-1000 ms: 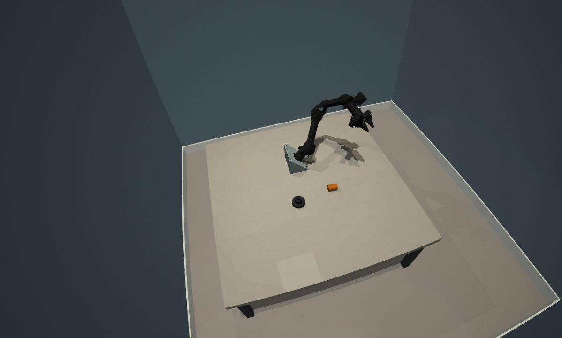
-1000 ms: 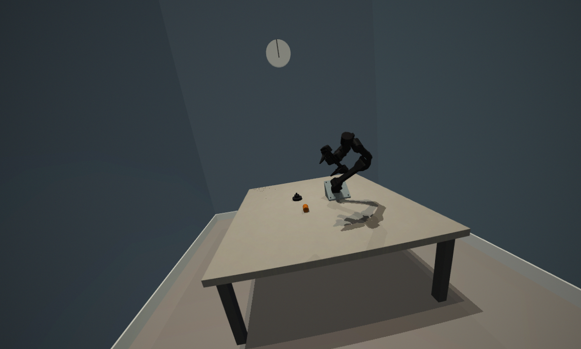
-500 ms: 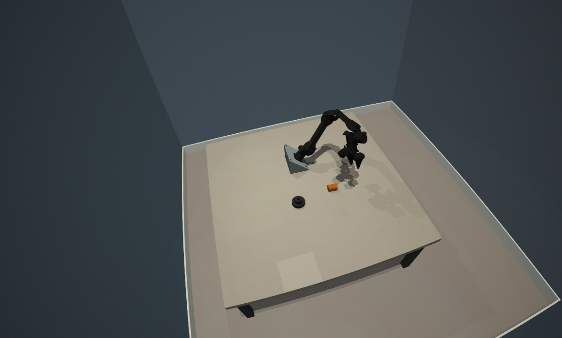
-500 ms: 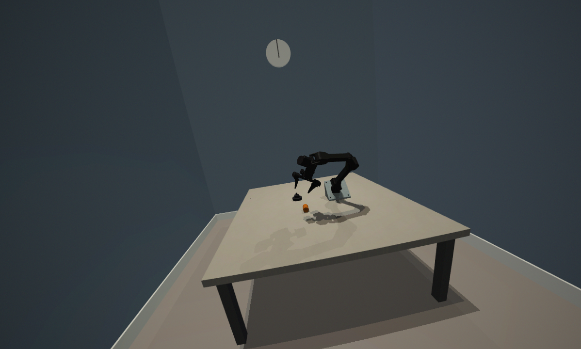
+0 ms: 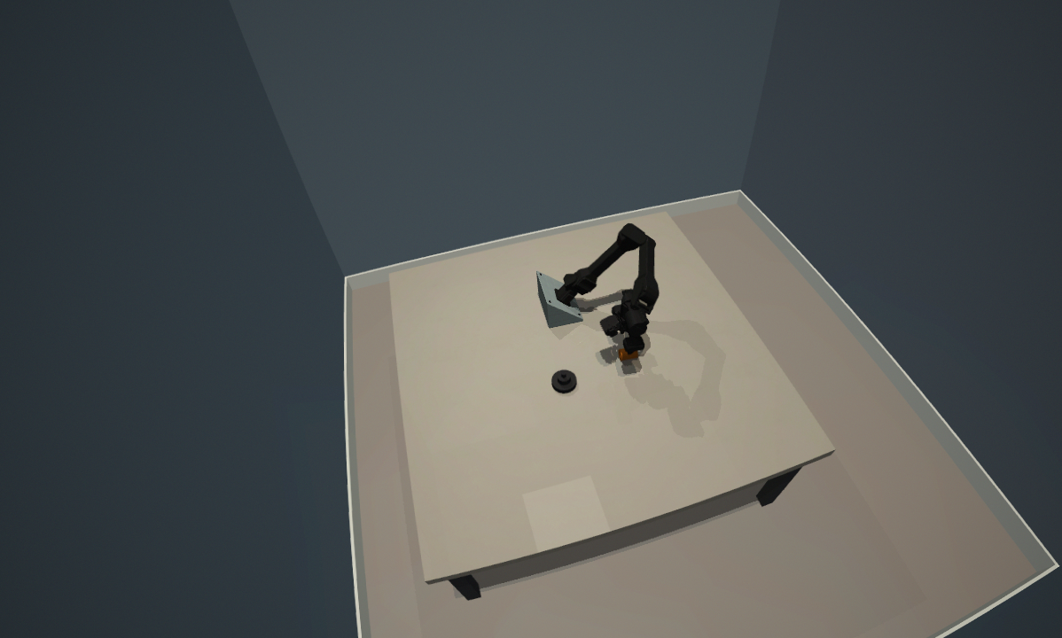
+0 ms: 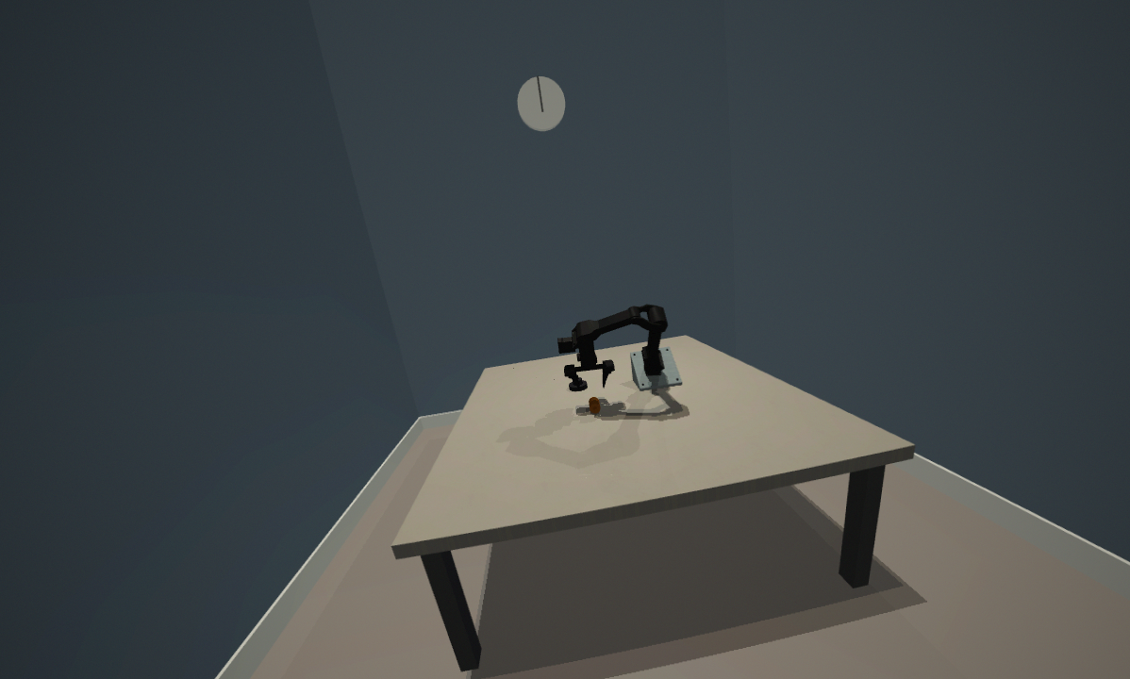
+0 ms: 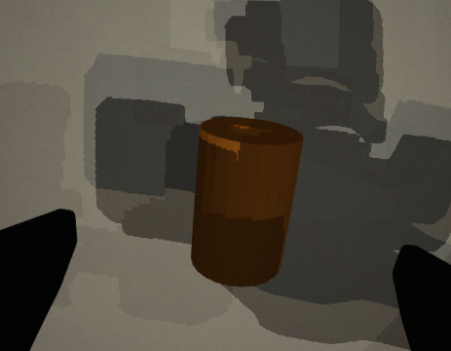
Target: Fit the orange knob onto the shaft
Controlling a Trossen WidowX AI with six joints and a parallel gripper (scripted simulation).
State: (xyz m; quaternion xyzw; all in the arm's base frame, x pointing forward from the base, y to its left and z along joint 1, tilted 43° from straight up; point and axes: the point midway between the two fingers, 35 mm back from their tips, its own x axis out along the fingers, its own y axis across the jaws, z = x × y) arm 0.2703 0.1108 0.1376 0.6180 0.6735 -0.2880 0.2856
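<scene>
My gripper tip is 60 mm above the orange knob and 10 mm to the right of it. Also, from my gripper tip: dark round pedestal: 220 mm to the right, 70 mm ahead, 50 mm below.
</scene>
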